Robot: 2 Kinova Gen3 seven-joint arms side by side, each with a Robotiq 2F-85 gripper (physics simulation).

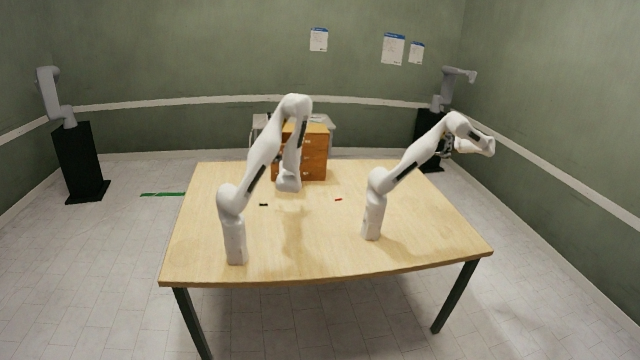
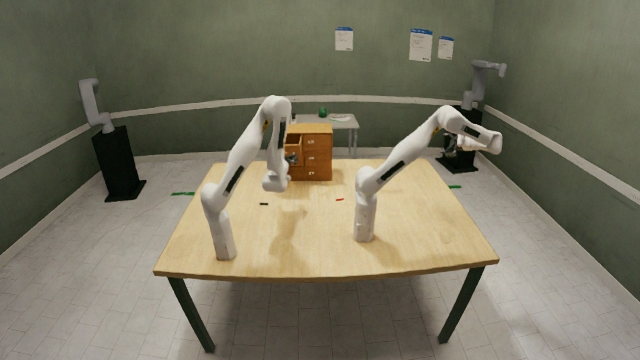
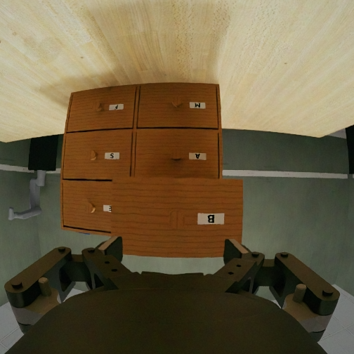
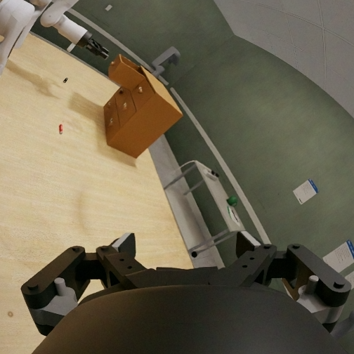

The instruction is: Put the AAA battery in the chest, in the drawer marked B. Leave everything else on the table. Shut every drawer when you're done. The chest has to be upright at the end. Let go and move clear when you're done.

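Seen in the pictures: left gripper, fingertip midpoint: (image 2: 284, 153); right gripper, fingertip midpoint: (image 2: 441, 143); left arm's base, origin of the base link: (image 1: 237, 257) (image 2: 226, 252); right arm's base, origin of the base link: (image 1: 370, 234) (image 2: 363, 235).
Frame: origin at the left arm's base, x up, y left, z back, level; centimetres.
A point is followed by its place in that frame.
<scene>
The wooden chest (image 1: 320, 150) @(x 19.5, y -40.2, z -67.3 cm) (image 2: 322, 150) @(x 19.4, y -39.0, z -67.2 cm) (image 4: 150, 117) stands upright at the back of the table. Its drawer marked B (image 3: 155, 200) (image 2: 294, 145) @(x 27.9, y -25.1, z -53.3 cm) (image 4: 125, 73) is pulled out at the top; the inside is hard to see. Drawers E, S, A, F and M look shut. My left gripper (image 3: 172, 250) (image 2: 292, 159) @(x 25.5, y -20.8, z -48.1 cm) (image 4: 107, 55) is open and empty, just in front of drawer B. A small black thing (image 1: 263, 204) @(x 1.0, y -9.3, z -39.1 cm) (image 2: 264, 204) @(x 0.7, y -9.7, z -38.8 cm) (image 4: 65, 80) and a small red thing (image 1: 338, 199) @(x 0.6, y -48.9, z -45.4 cm) (image 2: 340, 199) @(x 0.7, y -49.3, z -45.5 cm) (image 4: 61, 129) lie on the table; which is the AAA battery is unclear. My right gripper (image 4: 185, 244) is open and empty, away from the chest.
The wooden table (image 1: 320, 255) @(x 0.0, y -34.4, z -1.9 cm) (image 2: 320, 255) @(x 0.0, y -40.6, z -1.9 cm) carries both arms. A grey side table (image 2: 350, 121) (image 4: 202, 172) stands behind it with a green object (image 2: 323, 112) (image 4: 232, 201). Two other robot arms stand on black pedestals (image 1: 77, 160) (image 2: 125, 165) at the room's sides.
</scene>
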